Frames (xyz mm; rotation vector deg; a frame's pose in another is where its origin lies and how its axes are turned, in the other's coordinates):
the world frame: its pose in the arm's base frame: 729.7 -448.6 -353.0 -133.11 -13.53 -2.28
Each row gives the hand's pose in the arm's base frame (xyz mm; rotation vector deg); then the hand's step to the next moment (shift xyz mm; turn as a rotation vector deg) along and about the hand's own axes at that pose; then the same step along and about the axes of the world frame.
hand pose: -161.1 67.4 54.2 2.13 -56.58 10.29
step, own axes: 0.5 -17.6 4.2 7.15 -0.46 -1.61
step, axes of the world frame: -2.7 9.3 -15.3 5.78 -3.14 -3.26
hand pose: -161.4 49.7 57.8 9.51 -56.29 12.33
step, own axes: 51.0 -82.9 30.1 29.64 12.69 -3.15
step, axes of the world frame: 16.6 19.9 -98.5 19.88 -25.00 -5.41
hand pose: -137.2 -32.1 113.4 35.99 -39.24 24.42
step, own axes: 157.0 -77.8 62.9 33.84 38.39 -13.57
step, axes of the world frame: 123.0 -10.8 -139.4 18.28 -48.80 9.34
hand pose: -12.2 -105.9 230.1 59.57 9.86 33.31
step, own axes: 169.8 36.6 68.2 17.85 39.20 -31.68
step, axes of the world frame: 170.3 -69.7 -31.0 -2.50 -48.80 21.70
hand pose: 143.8 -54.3 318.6 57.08 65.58 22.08
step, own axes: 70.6 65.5 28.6 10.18 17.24 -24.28
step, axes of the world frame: 80.0 -46.7 38.8 -8.38 -25.83 15.90
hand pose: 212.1 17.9 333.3 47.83 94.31 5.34
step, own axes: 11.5 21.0 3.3 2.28 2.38 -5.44
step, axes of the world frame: 15.5 -11.6 14.4 -2.80 -4.66 3.31
